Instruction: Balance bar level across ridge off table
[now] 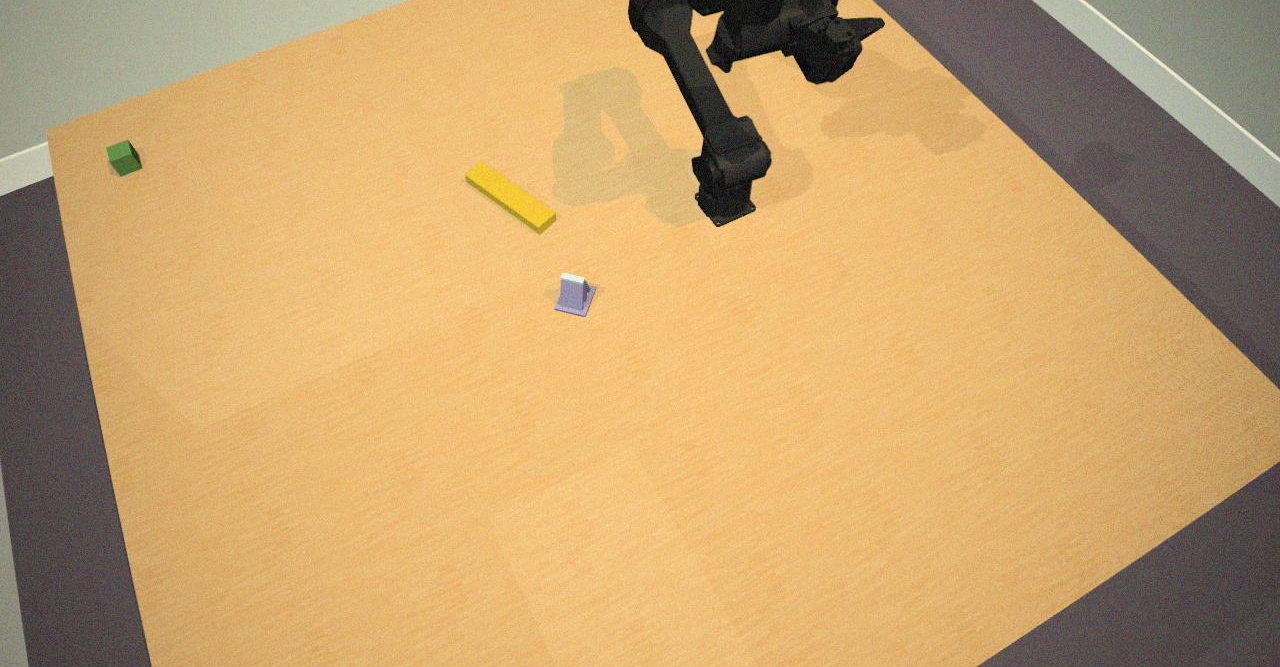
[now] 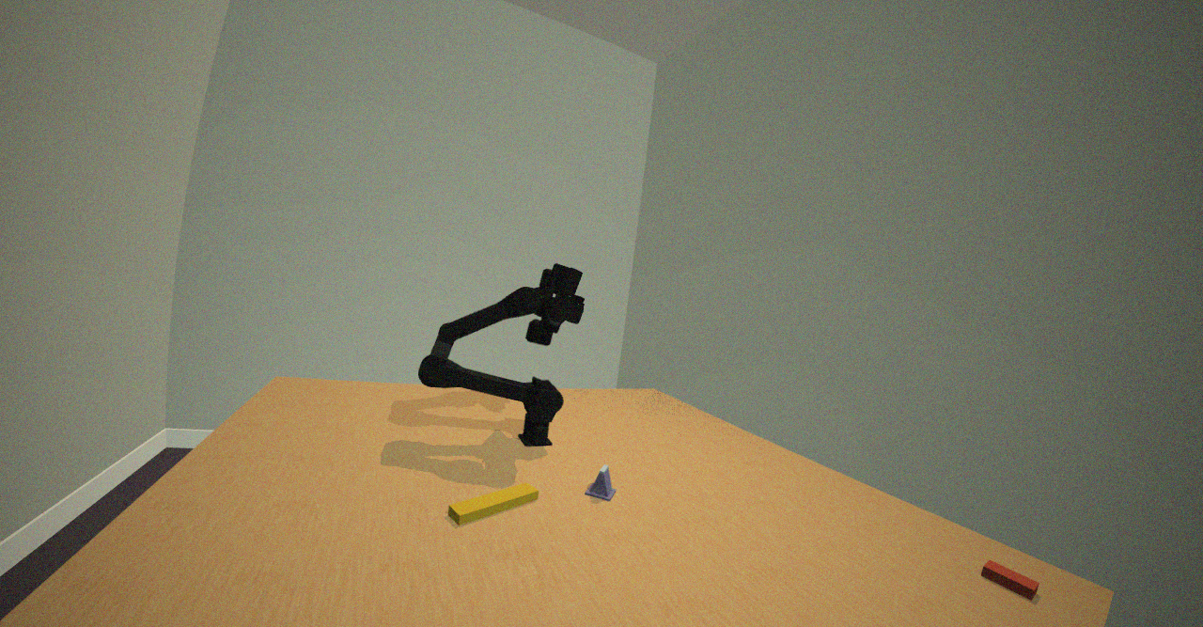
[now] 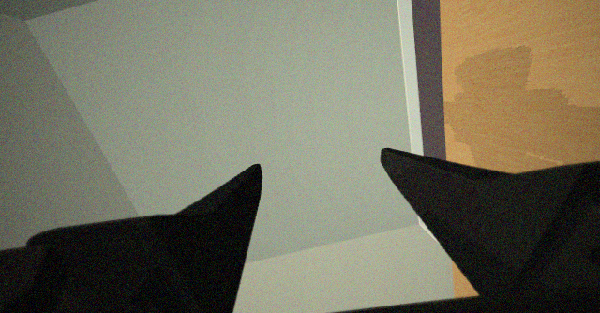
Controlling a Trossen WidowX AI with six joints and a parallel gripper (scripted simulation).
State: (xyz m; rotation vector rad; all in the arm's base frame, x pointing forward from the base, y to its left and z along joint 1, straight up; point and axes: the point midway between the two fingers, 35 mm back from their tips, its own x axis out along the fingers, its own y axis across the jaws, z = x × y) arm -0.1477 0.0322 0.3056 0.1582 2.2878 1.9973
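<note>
The yellow bar is 44 cm ahead of my gripper tip, 30 cm below it and 19 cm to the right of it. The rest, counted from my gripper tip: red block: 92 cm ahead, 46 cm to the left, 30 cm below; then green cube: 92 cm ahead, 54 cm to the right, 29 cm below.
</note>
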